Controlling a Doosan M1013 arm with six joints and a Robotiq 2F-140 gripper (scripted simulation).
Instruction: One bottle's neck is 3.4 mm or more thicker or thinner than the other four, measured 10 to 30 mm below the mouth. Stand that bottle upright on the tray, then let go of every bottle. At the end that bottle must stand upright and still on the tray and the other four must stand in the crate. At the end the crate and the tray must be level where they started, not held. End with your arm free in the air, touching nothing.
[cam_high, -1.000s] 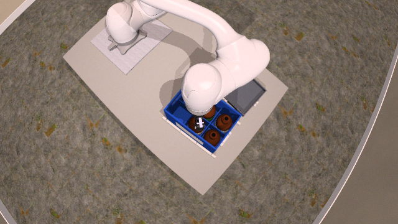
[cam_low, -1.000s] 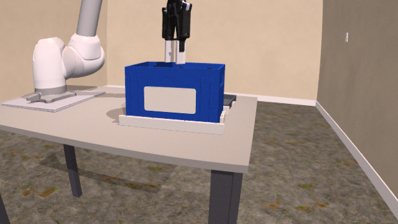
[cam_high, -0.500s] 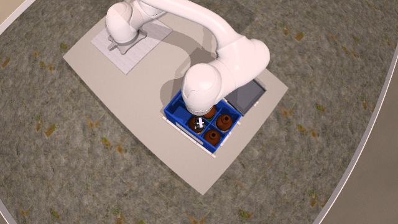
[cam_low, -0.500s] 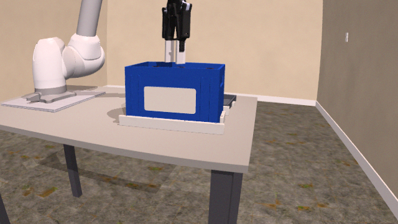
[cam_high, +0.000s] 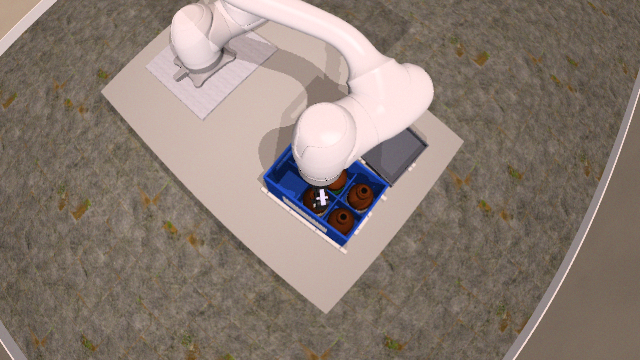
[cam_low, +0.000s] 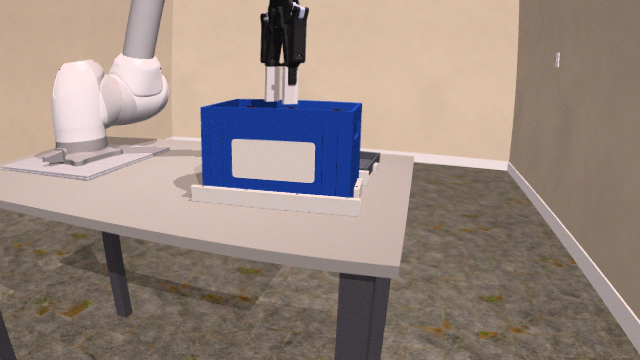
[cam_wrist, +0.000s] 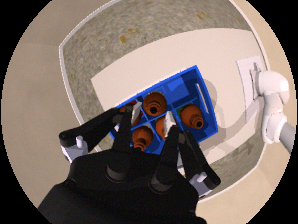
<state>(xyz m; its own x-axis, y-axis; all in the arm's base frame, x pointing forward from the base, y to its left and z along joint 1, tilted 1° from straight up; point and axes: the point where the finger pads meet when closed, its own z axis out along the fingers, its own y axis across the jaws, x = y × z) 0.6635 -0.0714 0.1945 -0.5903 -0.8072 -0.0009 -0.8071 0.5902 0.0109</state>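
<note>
Right now my hand is 130 mm above the crate, 40 mm to the right of it and 10 mm past it. Also, from my hand: bottle (120 mm below, 90 mm ahead, 10 mm to the left); dark grey tray (300 mm to the left, 200 mm below, 10 mm behind).
</note>
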